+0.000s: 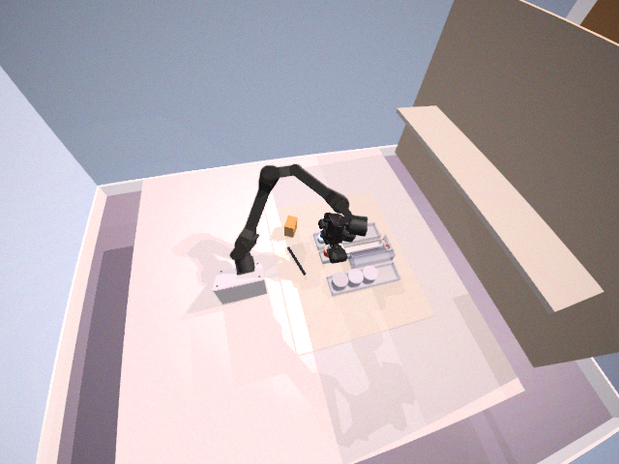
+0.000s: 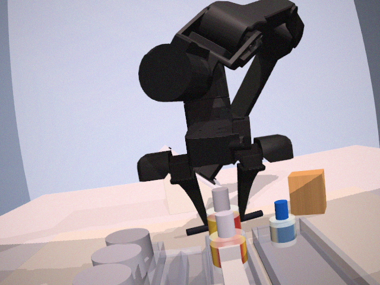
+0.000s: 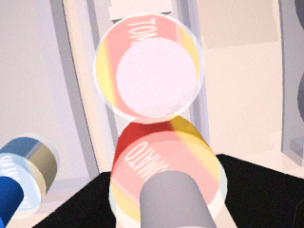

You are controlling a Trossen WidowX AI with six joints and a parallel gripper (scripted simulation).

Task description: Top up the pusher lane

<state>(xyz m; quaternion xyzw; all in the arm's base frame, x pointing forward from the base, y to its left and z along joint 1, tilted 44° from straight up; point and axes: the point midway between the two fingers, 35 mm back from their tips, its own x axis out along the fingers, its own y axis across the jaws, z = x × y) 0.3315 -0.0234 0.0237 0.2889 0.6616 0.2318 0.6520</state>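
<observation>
My gripper tip is 13 cm past the black rod, 2 cm to the right of it and 4 cm above it. From my gripper tip the other things lie so: red button 23 cm ahead, 5 cm to the right, 2 cm above; pusher plate 15 cm ahead, 4 cm to the right.
</observation>
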